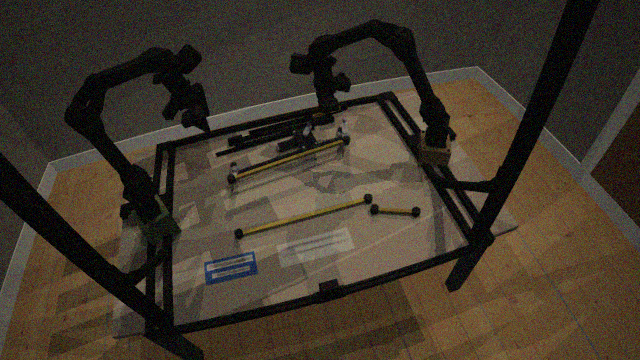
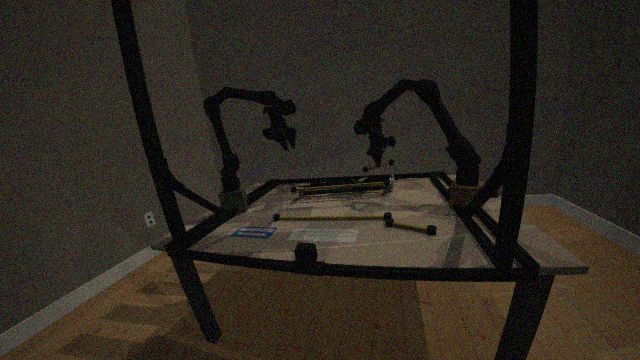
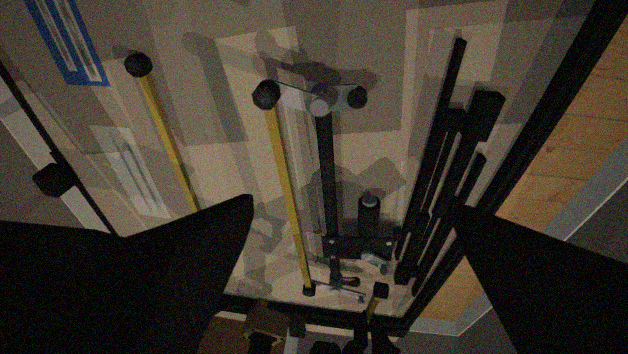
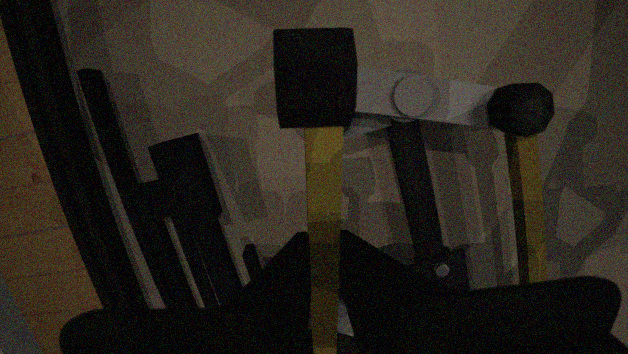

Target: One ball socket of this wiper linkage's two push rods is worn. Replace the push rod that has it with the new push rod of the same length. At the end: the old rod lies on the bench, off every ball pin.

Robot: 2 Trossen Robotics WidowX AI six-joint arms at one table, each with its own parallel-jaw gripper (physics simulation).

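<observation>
My right gripper [image 1: 326,111] [image 2: 378,161] [image 4: 321,242] is shut on a short yellow push rod [image 2: 391,162] [image 3: 371,303] [image 4: 324,175] with black sockets. It holds the rod in the air above the back of the wiper linkage [image 1: 308,131] [image 3: 319,99], off the pins. A long yellow rod [image 1: 286,158] [image 2: 340,186] [image 3: 284,182] sits on the linkage. A new long rod [image 1: 302,216] [image 2: 329,218] [image 3: 165,140] and a new short rod [image 1: 394,211] [image 2: 409,227] lie on the bench in front. My left gripper [image 1: 193,119] [image 2: 288,141] is open and empty, high at the left.
Black rails [image 1: 261,133] lie behind the linkage. A blue label [image 1: 231,268] [image 2: 254,232] and a white label [image 1: 315,246] [image 2: 323,235] lie near the front. A black frame [image 1: 390,272] runs around the bench.
</observation>
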